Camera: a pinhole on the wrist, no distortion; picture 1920 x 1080 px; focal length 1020.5 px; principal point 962.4 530.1 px. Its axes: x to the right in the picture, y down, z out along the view. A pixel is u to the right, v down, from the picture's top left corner.
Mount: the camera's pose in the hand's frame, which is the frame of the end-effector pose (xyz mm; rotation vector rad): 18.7 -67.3 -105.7 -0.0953 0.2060 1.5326
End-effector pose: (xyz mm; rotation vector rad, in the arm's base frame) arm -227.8 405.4 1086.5 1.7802 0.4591 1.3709
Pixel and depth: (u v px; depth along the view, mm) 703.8 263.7 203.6
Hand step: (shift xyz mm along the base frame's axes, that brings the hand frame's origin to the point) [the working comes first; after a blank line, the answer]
In the camera's frame: -51.6 -53.1 203.6

136.5 70.3 -17.3
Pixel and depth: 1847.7 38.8 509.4
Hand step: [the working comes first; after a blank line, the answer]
In the camera's frame: 441.9 -245.2 509.4

288.1 -161.3 528.1
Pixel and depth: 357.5 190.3 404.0
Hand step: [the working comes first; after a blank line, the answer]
In the camera's frame: -239.5 -134.5 404.0

404.9 136.4 -92.7
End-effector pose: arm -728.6 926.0 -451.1 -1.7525 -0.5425 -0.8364
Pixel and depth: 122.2 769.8 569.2
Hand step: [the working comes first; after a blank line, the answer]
In the camera's frame: -468.6 133.7 569.2

-197.8 658.6 92.5
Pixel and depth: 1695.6 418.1 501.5
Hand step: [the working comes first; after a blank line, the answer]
In the camera's frame: 360.3 -55.0 501.5

431.9 165.9 -204.0
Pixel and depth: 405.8 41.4 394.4
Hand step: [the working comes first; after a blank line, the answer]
In the camera's frame: -215.1 -188.9 394.4

85.0 351.6 249.4
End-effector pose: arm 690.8 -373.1 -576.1 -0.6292 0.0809 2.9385
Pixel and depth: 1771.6 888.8 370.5
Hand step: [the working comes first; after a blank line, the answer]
In the camera's frame: 293.8 130.2 370.5

-57.7 -285.6 229.3
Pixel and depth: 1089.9 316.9 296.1
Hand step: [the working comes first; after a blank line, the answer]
In the camera's frame: 37.0 -61.9 296.1

-166.2 3.7 115.8
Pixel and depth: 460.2 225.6 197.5
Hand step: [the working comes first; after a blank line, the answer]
In the camera's frame: -97.2 -58.9 197.5

-104.0 145.1 53.5
